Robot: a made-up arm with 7 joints. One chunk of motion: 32 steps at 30 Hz.
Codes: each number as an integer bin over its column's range. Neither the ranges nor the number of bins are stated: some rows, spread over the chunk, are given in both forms.
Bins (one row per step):
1: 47 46 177 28 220 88 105
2: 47 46 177 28 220 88 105
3: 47 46 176 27 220 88 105
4: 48 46 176 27 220 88 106
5: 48 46 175 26 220 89 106
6: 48 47 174 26 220 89 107
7: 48 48 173 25 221 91 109
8: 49 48 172 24 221 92 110
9: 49 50 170 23 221 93 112
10: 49 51 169 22 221 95 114
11: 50 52 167 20 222 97 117
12: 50 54 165 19 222 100 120
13: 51 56 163 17 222 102 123
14: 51 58 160 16 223 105 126
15: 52 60 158 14 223 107 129
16: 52 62 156 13 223 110 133
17: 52 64 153 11 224 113 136
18: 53 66 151 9 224 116 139
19: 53 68 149 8 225 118 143
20: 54 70 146 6 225 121 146
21: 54 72 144 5 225 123 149
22: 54 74 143 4 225 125 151
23: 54 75 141 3 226 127 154
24: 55 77 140 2 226 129 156
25: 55 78 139 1 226 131 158
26: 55 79 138 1 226 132 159
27: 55 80 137 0 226 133 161
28: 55 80 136 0 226 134 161
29: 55 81 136 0 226 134 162
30: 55 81 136 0 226 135 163
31: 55 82 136 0 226 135 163
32: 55 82 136 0 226 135 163
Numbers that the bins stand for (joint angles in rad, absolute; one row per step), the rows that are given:
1: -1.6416 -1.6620 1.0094 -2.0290 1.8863 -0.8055 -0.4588
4: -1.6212 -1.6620 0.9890 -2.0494 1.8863 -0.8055 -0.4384
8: -1.6008 -1.6212 0.9075 -2.1106 1.9067 -0.7239 -0.3569
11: -1.5804 -1.5396 0.8055 -2.1922 1.9271 -0.6220 -0.2141
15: -1.5396 -1.3765 0.6220 -2.3145 1.9475 -0.4180 0.0306
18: -1.5192 -1.2541 0.4792 -2.4165 1.9678 -0.2345 0.2345
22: -1.4988 -1.0910 0.3161 -2.5184 1.9882 -0.0510 0.4792
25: -1.4784 -1.0094 0.2345 -2.5796 2.0086 0.0714 0.6220
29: -1.4784 -0.9482 0.1733 -2.6000 2.0086 0.1325 0.7035
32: -1.4784 -0.9278 0.1733 -2.6000 2.0086 0.1529 0.7239
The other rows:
2: -1.6416 -1.6620 1.0094 -2.0290 1.8863 -0.8055 -0.4588
3: -1.6416 -1.6620 0.9890 -2.0494 1.8863 -0.8055 -0.4588
5: -1.6212 -1.6620 0.9686 -2.0698 1.8863 -0.7851 -0.4384
6: -1.6212 -1.6416 0.9482 -2.0698 1.8863 -0.7851 -0.4180
7: -1.6212 -1.6212 0.9278 -2.0902 1.9067 -0.7443 -0.3773
9: -1.6008 -1.5804 0.8667 -2.1310 1.9067 -0.7035 -0.3161
10: -1.6008 -1.5600 0.8463 -2.1514 1.9067 -0.6627 -0.2753
12: -1.5804 -1.4988 0.7647 -2.2125 1.9271 -0.5608 -0.1529
13: -1.5600 -1.4580 0.7239 -2.2533 1.9271 -0.5200 -0.0918
14: -1.5600 -1.4173 0.6627 -2.2737 1.9475 -0.4588 -0.0306
16: -1.5396 -1.3357 0.5812 -2.3349 1.9475 -0.3569 0.1122
17: -1.5396 -1.2949 0.5200 -2.3757 1.9678 -0.2957 0.1733
19: -1.5192 -1.2133 0.4384 -2.4369 1.9882 -0.1937 0.3161
20: -1.4988 -1.1725 0.3773 -2.4776 1.9882 -0.1325 0.3773
21: -1.4988 -1.1318 0.3365 -2.4980 1.9882 -0.0918 0.4384
23: -1.4988 -1.0706 0.2753 -2.5388 2.0086 -0.0102 0.5404
24: -1.4784 -1.0298 0.2549 -2.5592 2.0086 0.0306 0.5812
26: -1.4784 -0.9890 0.2141 -2.5796 2.0086 0.0918 0.6424
27: -1.4784 -0.9686 0.1937 -2.6000 2.0086 0.1122 0.6831
28: -1.4784 -0.9686 0.1733 -2.6000 2.0086 0.1325 0.6831
30: -1.4784 -0.9482 0.1733 -2.6000 2.0086 0.1529 0.7239
31: -1.4784 -0.9278 0.1733 -2.6000 2.0086 0.1529 0.7239

